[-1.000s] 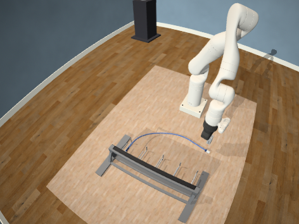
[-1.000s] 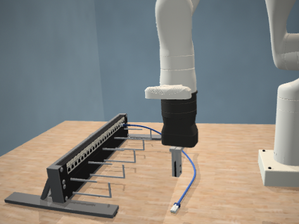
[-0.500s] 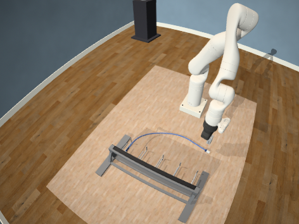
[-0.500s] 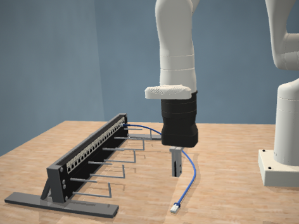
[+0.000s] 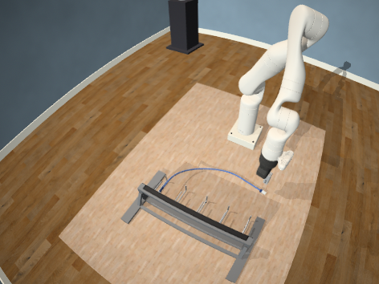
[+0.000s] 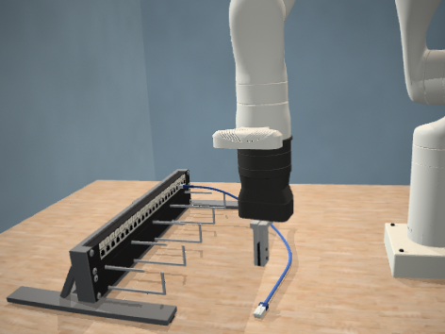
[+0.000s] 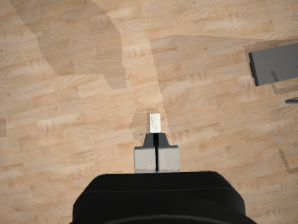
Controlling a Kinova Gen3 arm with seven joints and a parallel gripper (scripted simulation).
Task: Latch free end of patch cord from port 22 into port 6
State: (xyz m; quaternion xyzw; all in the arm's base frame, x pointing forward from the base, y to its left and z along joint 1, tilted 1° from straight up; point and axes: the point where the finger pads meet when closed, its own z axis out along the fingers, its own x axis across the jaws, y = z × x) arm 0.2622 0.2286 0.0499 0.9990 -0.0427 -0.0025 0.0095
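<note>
Now: the white plug 9 cm below my hand and 1 cm to the left of it.
</note>
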